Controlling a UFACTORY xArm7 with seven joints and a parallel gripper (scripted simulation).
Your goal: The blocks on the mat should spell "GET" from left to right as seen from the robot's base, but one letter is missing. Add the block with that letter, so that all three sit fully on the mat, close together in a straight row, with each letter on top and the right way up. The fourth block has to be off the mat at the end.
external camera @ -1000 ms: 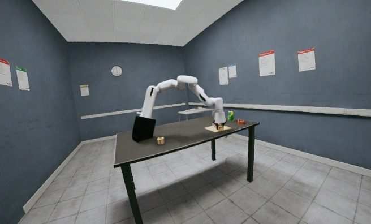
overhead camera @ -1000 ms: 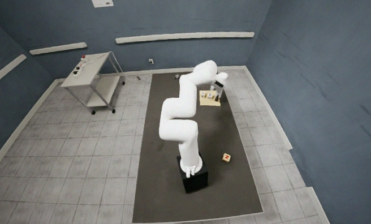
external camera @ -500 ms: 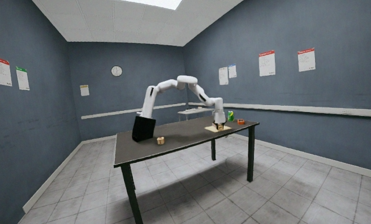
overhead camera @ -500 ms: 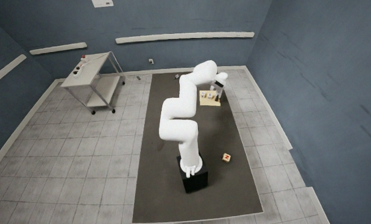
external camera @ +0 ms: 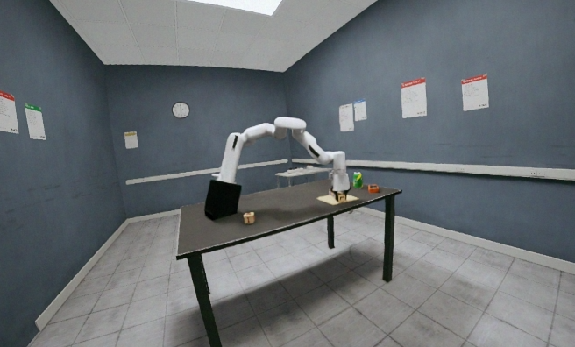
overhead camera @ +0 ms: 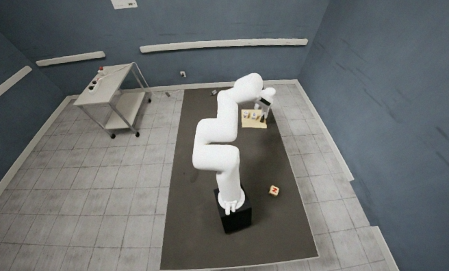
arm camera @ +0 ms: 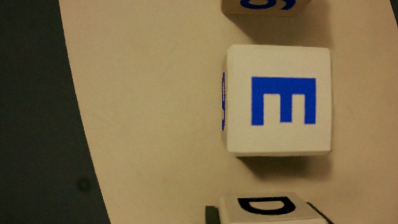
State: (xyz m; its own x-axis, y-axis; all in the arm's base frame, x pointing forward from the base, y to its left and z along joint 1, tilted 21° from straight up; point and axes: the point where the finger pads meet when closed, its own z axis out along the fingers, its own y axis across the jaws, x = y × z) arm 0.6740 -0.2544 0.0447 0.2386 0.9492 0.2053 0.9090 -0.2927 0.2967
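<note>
Right now my hand is right at the T block. Also, from my hand: N block: 58 cm behind, 1 cm to the right; then beige mat: 7 cm to the left, 2 cm below, 2 cm ahead; then green can: 32 cm ahead, 21 cm to the left, 4 cm above.
</note>
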